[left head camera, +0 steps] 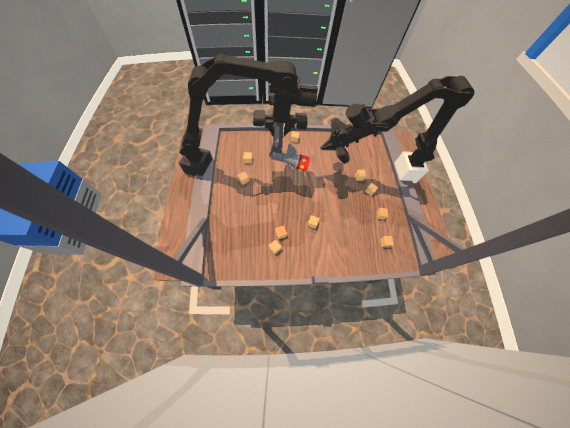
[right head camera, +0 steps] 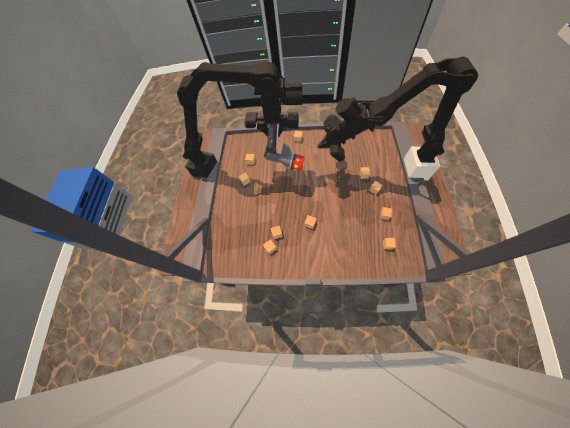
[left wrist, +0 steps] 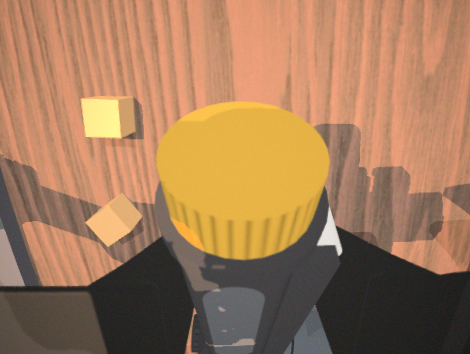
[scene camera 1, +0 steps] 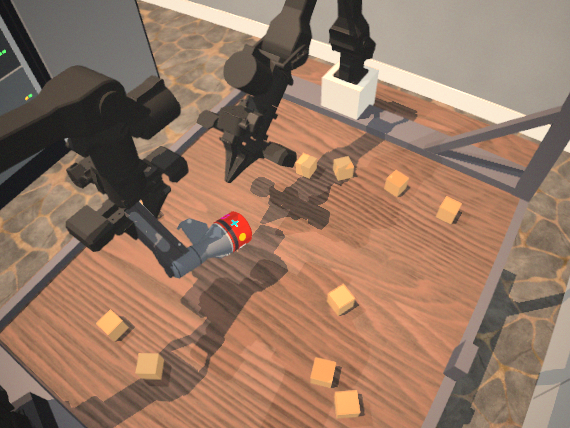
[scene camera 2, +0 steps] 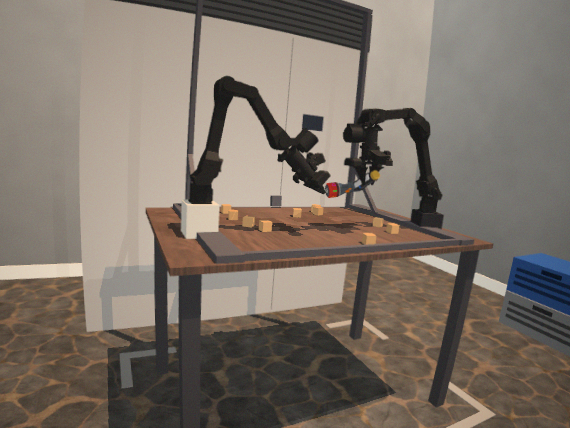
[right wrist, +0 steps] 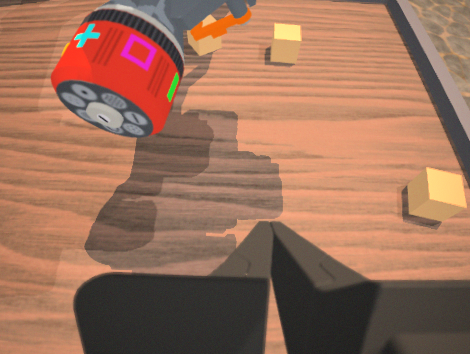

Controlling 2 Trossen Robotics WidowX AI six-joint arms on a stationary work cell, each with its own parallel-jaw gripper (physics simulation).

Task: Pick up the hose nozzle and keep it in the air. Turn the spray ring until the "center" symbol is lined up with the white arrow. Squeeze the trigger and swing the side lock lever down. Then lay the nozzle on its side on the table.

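Where they show: left gripper, between the fingertips: [left head camera: 278, 135] [right head camera: 273, 136] [scene camera 1: 144, 230] [scene camera 2: 367, 185]; right gripper, between the fingertips: [left head camera: 320, 148] [right head camera: 318, 147] [scene camera 1: 227, 182] [scene camera 2: 324, 193] [right wrist: 268, 231]; left arm's base, origin of its link: [left head camera: 194, 156] [right head camera: 198, 159] [scene camera 2: 427, 211]; right arm's base, origin of its link: [left head camera: 415, 161] [right head camera: 425, 156] [scene camera 1: 350, 73] [scene camera 2: 200, 202].
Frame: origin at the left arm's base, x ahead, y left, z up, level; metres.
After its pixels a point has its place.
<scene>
The hose nozzle has a grey body [left head camera: 286, 158] {x 0.391, y 0.043, z 0.091 m} [scene camera 1: 200, 254] {x 0.382, y 0.040, z 0.093 m}, a red spray ring [left head camera: 303, 163] {x 0.456, y 0.042, z 0.091 m} [right head camera: 298, 162] {x 0.460, y 0.045, z 0.092 m} [scene camera 1: 241, 229] {x 0.458, y 0.041, z 0.090 m} [scene camera 2: 332, 190] {x 0.455, y 0.089, z 0.071 m} [right wrist: 117, 75] {x 0.467, y 0.076, z 0.091 m} and a yellow cap [scene camera 2: 375, 175] {x 0.320, y 0.167, z 0.147 m} [left wrist: 242, 165] {x 0.318, y 0.162, z 0.154 m}. It is in the air, tilted. My left gripper [scene camera 1: 134, 209] is shut on its handle. The right wrist view shows a cyan plus, magenta square and green bar on the ring, and an orange part [right wrist: 220, 27] {x 0.398, y 0.096, z 0.077 m} on the body. A white pointed part [left wrist: 330, 237] {x 0.343, y 0.150, z 0.146 m} shows beside the handle. My right gripper [left head camera: 324, 147] {x 0.501, y 0.157, z 0.066 m} [scene camera 1: 228, 180] {x 0.501, y 0.157, z 0.066 m} [right wrist: 268, 231] {x 0.501, y 0.157, z 0.066 m} is shut and empty, apart from the ring.
Several small wooden cubes lie on the table, including one near the middle [left head camera: 313, 222] {x 0.555, y -0.111, z -0.042 m} [scene camera 1: 341, 299] {x 0.550, y -0.107, z -0.042 m} and one near the back edge [left head camera: 295, 137] {x 0.369, y 0.285, z -0.046 m}. A dark frame [scene camera 1: 480, 305] {x 0.754, y -0.266, z -0.076 m} borders the table. The right arm stands on a white block [scene camera 1: 345, 97] {x 0.881, y 0.260, z -0.003 m}.
</scene>
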